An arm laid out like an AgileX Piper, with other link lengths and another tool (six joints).
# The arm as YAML. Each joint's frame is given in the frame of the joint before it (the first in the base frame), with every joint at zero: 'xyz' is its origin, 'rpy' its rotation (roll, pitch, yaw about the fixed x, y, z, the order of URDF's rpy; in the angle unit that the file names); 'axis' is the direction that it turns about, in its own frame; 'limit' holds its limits. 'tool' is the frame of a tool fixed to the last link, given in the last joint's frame.
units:
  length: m
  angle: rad
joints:
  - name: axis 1
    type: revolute
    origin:
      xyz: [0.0, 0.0, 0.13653]
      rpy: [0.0, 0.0, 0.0]
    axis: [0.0, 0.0, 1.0]
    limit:
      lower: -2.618
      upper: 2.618
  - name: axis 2
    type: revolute
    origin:
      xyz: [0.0, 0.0, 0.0]
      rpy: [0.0, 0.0, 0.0]
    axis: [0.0, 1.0, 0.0]
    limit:
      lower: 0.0
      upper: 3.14
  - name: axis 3
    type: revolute
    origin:
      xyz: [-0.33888, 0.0, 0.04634]
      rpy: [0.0, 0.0, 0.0]
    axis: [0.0, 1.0, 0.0]
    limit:
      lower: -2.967
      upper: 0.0
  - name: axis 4
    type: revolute
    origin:
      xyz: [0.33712, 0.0, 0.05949]
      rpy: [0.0, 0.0, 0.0]
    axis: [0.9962, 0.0, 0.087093]
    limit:
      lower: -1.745
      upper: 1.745
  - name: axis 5
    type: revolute
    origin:
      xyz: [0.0, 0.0, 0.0]
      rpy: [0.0, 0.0, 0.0]
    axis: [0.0, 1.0, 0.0]
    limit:
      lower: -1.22
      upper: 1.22
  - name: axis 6
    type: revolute
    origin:
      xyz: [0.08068, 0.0, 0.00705]
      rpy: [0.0, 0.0, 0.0]
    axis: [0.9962, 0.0, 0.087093]
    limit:
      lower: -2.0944
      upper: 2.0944
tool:
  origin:
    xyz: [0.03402, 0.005, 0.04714]
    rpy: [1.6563, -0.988, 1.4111]
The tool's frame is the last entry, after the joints.
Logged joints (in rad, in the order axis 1, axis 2, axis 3, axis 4, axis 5, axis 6), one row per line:
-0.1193 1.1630 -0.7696 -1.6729 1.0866 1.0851
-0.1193 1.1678 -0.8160 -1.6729 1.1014 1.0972
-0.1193 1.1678 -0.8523 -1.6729 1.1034 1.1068
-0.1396 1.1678 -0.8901 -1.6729 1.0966 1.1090
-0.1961 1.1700 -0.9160 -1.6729 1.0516 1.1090
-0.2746 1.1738 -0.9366 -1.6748 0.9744 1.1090
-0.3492 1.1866 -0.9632 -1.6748 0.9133 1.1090
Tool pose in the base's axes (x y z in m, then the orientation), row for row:
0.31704 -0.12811 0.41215 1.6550 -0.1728 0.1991
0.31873 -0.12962 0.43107 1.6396 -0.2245 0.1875
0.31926 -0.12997 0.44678 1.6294 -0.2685 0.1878
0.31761 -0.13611 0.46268 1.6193 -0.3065 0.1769
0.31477 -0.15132 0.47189 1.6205 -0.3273 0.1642
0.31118 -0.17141 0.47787 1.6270 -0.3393 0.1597
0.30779 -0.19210 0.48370 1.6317 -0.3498 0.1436
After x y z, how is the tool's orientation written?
As angles about the fixed x, y, z axes (roll, pitch, yaw), in radians.
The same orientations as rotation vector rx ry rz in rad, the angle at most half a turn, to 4 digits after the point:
1.6617 0.0334 0.2941
1.6478 -0.0183 0.3271
1.6386 -0.0537 0.3625
1.6279 -0.0939 0.3840
1.6275 -0.1202 0.3911
1.6332 -0.1321 0.3981
1.6355 -0.1525 0.3949

